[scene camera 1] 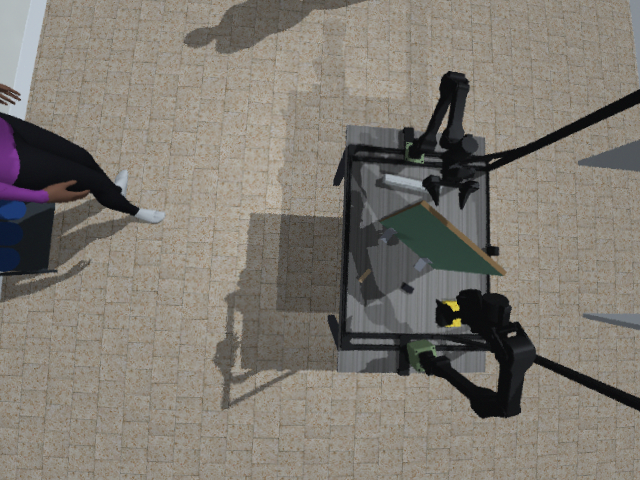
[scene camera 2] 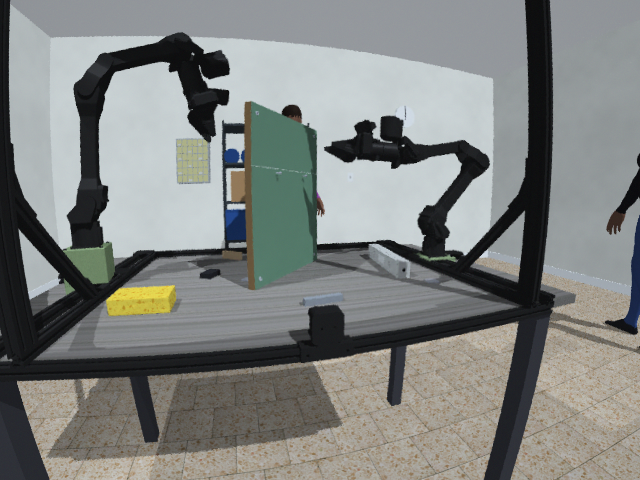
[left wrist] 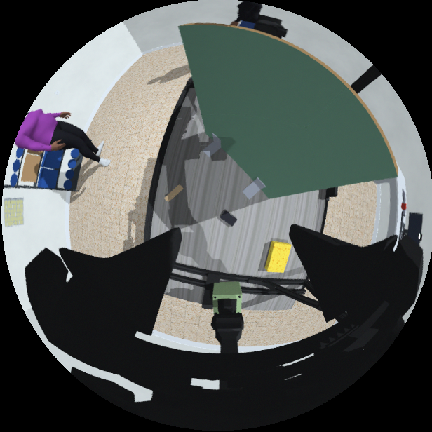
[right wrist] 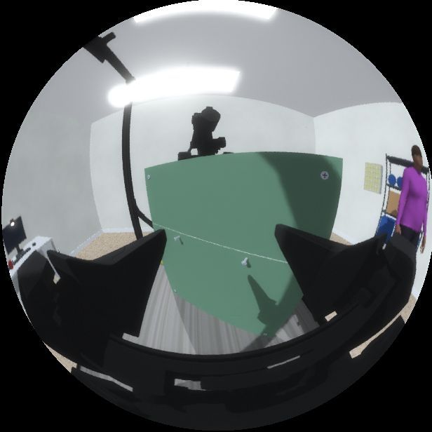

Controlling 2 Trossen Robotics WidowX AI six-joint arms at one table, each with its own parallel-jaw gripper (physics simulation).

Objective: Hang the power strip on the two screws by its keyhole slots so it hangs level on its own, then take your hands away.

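Places are measured from the left arm's base along level axes (x ahead, y left, z up), in millimetres.
Where they show: left gripper, fingertip midpoint: [scene camera 1: 448, 298] [scene camera 2: 211, 139]; right gripper, fingertip midpoint: [scene camera 1: 449, 207] [scene camera 2: 327, 146]; left arm's base, origin of the base link: [scene camera 1: 426, 358] [scene camera 2: 87, 246]; right arm's base, origin of the base link: [scene camera 1: 414, 152] [scene camera 2: 433, 255].
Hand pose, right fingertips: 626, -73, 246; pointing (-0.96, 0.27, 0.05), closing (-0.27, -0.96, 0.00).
Things, the pixels of their top centre, and the offset from my right fingertips, as dx, dy, dz.
- white power strip, middle of its top: [scene camera 2: 386, 251] [scene camera 1: 413, 183] +177, -49, -306
- green board, middle of its top: [scene camera 2: 287, 118] [scene camera 1: 464, 238] -113, +17, +70
- yellow sponge, middle of its top: [scene camera 2: 142, 292] [scene camera 1: 453, 314] -483, -130, -317
- small black block, middle of its top: [scene camera 2: 210, 271] [scene camera 1: 408, 288] -325, +63, -336
- wooden block, middle of its top: [scene camera 2: 231, 251] [scene camera 1: 365, 275] -226, +264, -324
The white power strip [scene camera 1: 403, 181] [scene camera 2: 388, 260] lies on the table beside the right arm's base, at the right in scene camera 2. The green board [scene camera 1: 444, 242] [scene camera 2: 281, 222] [left wrist: 285, 110] [right wrist: 225, 200] stands upright. Two screws stick out of its face below a thin white line: one screw [scene camera 2: 278, 175] [right wrist: 177, 238] and another screw [scene camera 2: 305, 179] [right wrist: 245, 261]. My right gripper [scene camera 1: 449, 205] [scene camera 2: 326, 149] [right wrist: 221, 232] is open and empty, facing the screw side, apart from the board. My left gripper [scene camera 2: 208, 138] [left wrist: 236, 231] is open and empty, high on the board's other side, pointing down. The strip's keyhole slots cannot be made out.
A yellow sponge [scene camera 1: 452, 313] [scene camera 2: 141, 300] [left wrist: 278, 256], a small black block [scene camera 1: 407, 287] [scene camera 2: 209, 273] [left wrist: 228, 217] and a wooden block [scene camera 1: 364, 275] [left wrist: 174, 193] lie on the table. Grey feet [left wrist: 254, 188] show at the board's base. A black frame [scene camera 2: 206, 364] edges the table.
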